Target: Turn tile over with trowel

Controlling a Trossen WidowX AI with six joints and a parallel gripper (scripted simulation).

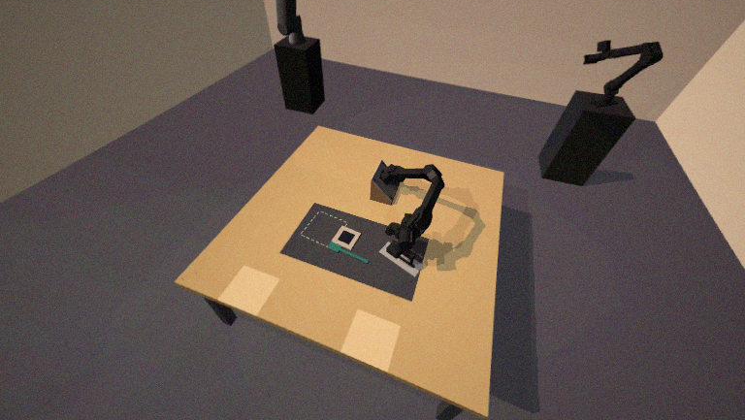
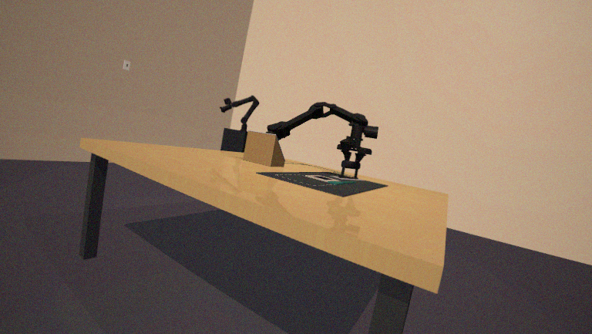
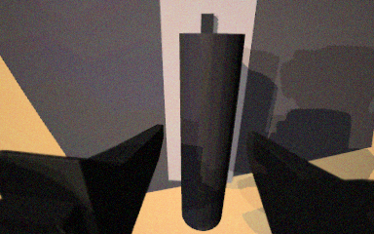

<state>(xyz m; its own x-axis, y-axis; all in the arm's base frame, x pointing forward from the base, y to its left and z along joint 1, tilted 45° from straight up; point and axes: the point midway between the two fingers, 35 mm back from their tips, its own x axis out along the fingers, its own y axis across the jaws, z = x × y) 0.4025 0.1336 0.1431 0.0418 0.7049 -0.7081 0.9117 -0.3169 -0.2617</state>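
The trowel lies 10 mm behind my gripper tip, 20 mm to the right of it and 30 mm below it. The rest, counted from my gripper tip: teal strip (50 mm ahead, 270 mm to the right, 60 mm below); then tile (30 mm behind, 280 mm to the right, 60 mm below); then dark grey mat (220 mm to the right, 80 mm below).
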